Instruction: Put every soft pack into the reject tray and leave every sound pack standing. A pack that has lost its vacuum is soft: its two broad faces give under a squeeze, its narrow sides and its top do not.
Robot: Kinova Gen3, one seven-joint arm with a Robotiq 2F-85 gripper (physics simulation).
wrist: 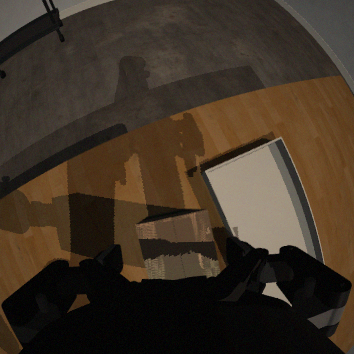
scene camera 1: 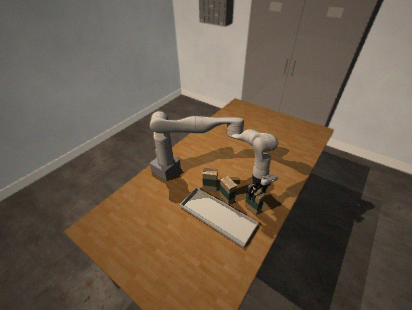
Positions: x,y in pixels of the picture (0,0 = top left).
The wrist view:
my gripper: 173,253
reject tray: 259,196
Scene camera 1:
reject tray: 238,227
